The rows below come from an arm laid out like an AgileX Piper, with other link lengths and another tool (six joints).
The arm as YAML. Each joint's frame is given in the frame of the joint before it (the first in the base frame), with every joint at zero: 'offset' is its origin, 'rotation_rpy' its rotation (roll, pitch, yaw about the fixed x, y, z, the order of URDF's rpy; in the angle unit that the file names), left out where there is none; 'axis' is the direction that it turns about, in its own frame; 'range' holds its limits. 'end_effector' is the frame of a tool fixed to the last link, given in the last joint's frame.
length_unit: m
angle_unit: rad
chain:
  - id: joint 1
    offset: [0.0, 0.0, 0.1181]
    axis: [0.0, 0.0, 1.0]
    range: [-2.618, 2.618]
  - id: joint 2
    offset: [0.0, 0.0, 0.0]
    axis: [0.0, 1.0, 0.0]
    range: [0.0, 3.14]
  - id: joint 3
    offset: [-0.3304, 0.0, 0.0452]
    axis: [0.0, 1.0, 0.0]
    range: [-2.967, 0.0]
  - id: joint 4
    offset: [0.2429, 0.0, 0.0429]
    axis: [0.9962, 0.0, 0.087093]
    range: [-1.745, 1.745]
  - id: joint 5
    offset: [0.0, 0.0, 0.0]
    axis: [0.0, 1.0, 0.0]
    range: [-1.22, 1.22]
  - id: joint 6
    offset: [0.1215, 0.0, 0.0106]
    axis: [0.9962, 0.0, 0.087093]
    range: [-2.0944, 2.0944]
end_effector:
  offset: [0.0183, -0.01, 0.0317]
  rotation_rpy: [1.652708, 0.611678, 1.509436]
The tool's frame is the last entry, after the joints.
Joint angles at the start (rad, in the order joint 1, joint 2, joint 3, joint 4, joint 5, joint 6): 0.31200 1.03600 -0.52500 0.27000 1.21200 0.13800
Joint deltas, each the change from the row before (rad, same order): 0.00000 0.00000 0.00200 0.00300 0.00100 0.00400; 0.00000 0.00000 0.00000 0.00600 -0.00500 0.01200; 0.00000 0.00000 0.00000 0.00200 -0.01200 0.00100; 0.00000 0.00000 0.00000 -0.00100 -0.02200 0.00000; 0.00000 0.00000 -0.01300 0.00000 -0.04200 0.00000; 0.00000 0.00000 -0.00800 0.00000 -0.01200 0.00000; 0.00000 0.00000 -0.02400 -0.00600 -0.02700 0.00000; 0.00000 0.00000 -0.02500 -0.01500 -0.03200 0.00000
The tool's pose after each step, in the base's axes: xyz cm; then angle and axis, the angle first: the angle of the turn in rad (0 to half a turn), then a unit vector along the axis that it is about. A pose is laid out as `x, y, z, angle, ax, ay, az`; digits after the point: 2 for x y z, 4 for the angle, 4 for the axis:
11.00, 5.63, 19.97, 2.8467, -0.4200, -0.9075, 0.0107
11.04, 5.68, 19.99, 2.8449, -0.4266, -0.9044, 0.0074
11.21, 5.73, 20.01, 2.8528, -0.4283, -0.9036, 0.0030
11.52, 5.77, 20.05, 2.8706, -0.4298, -0.9029, -0.0033
12.40, 5.94, 20.49, 2.9127, -0.4324, -0.9014, -0.0206
12.73, 6.02, 20.74, 2.9279, -0.4329, -0.9010, -0.0270
13.62, 6.17, 21.49, 2.9700, -0.4329, -0.9005, -0.0413
14.59, 6.22, 22.31, 3.0223, -0.4317, -0.9004, -0.0543

